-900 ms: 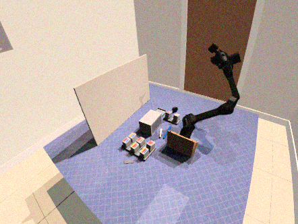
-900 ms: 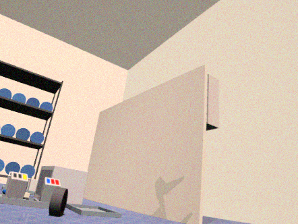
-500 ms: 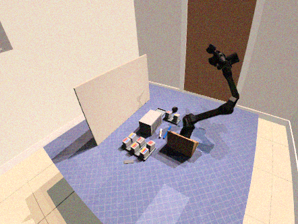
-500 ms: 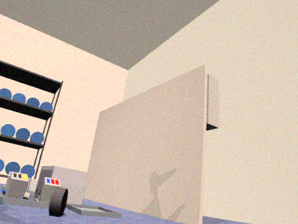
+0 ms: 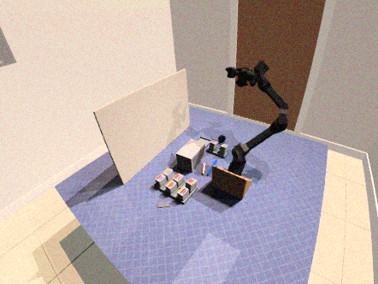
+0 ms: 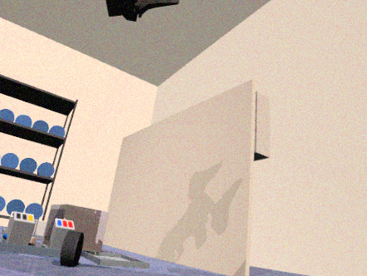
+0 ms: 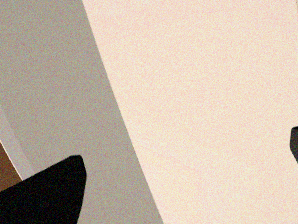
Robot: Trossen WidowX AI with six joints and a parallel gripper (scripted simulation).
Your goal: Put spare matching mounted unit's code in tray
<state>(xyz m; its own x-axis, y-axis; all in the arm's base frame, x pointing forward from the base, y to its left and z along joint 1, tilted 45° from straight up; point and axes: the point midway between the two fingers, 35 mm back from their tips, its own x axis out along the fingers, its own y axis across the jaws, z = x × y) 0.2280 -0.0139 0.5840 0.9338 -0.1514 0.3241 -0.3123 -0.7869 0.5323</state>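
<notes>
My gripper tip is 600 mm to the right of the grey spare block, 410 mm above it and 140 mm past it. Also, from my gripper tip: flat grey tray: 450 mm below, 260 mm to the left, 60 mm ahead; beige panel: 470 mm to the left, 230 mm below, 230 mm ahead; black wheel: 430 mm below, 160 mm to the left, 40 mm behind.
</notes>
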